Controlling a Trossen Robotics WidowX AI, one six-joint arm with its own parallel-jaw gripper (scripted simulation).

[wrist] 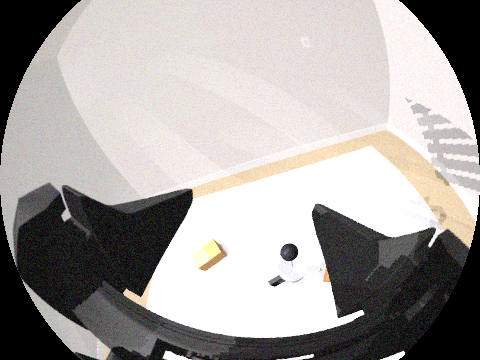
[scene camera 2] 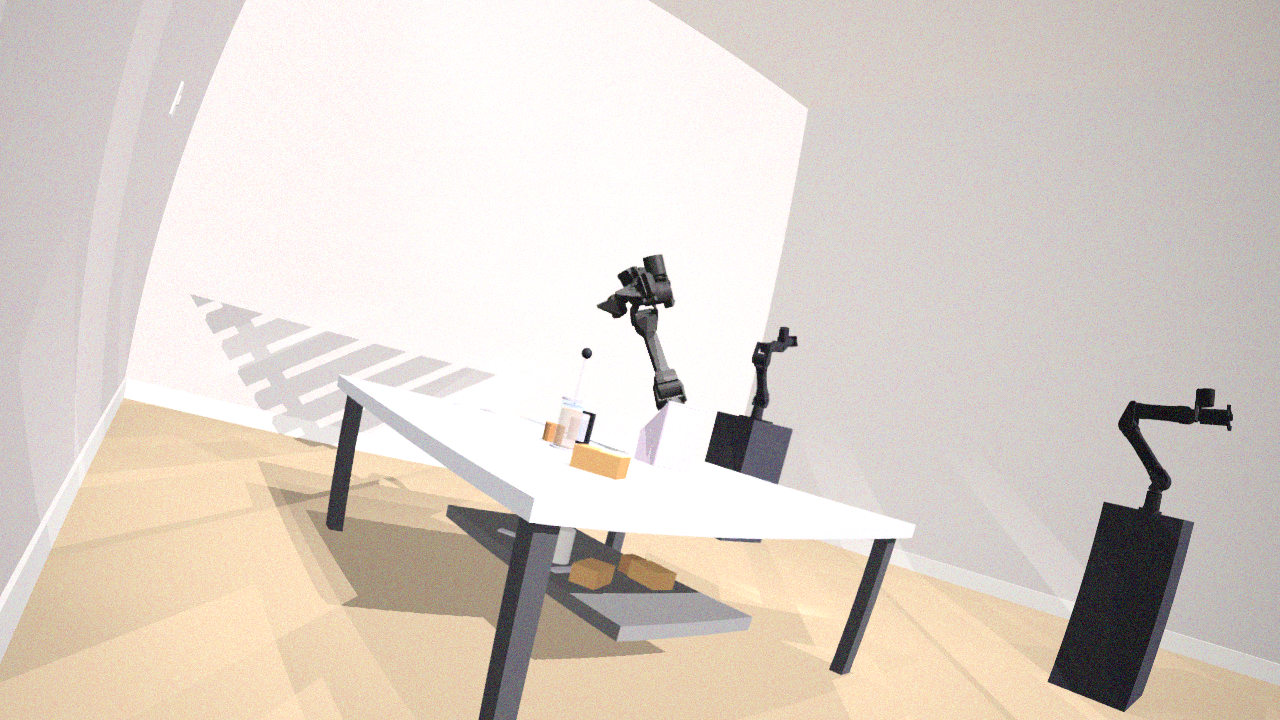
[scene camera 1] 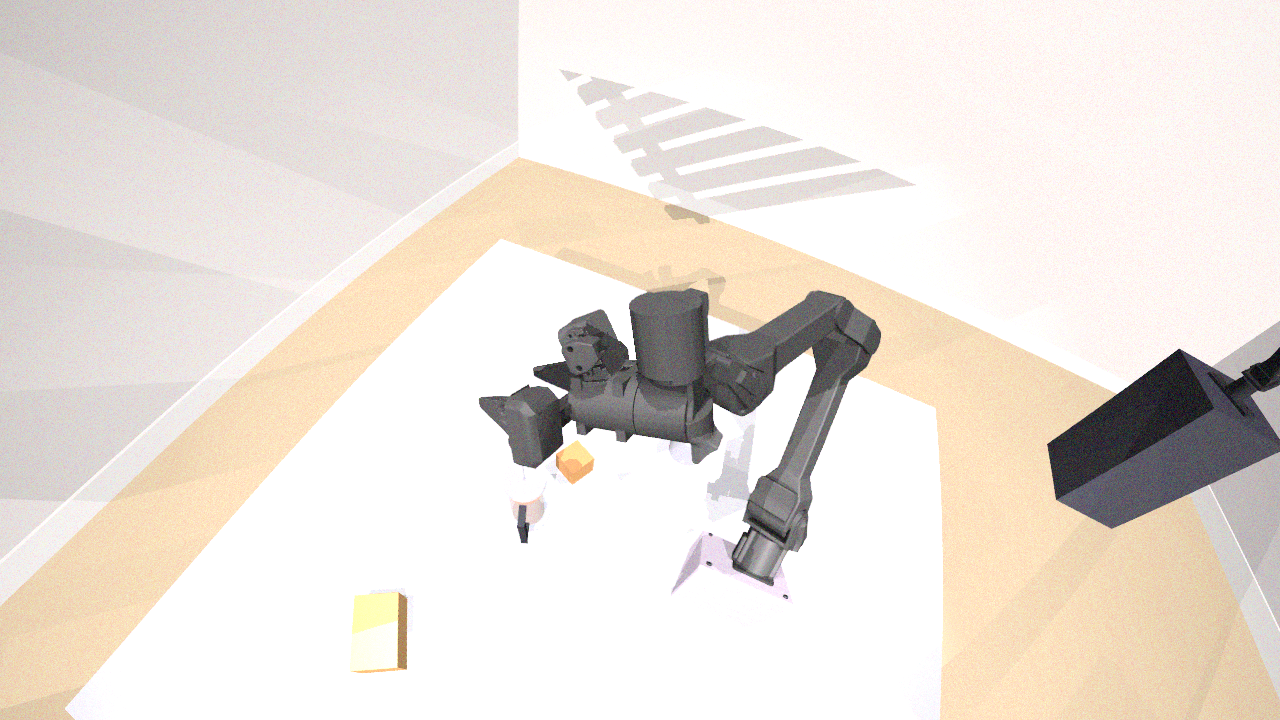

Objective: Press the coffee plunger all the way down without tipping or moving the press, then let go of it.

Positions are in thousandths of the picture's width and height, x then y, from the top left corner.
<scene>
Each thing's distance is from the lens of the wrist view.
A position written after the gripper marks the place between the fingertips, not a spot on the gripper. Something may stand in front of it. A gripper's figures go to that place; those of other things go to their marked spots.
gripper (wrist: 530,565): 10 cm
glass coffee press (wrist: 609,740): 33 cm
</scene>
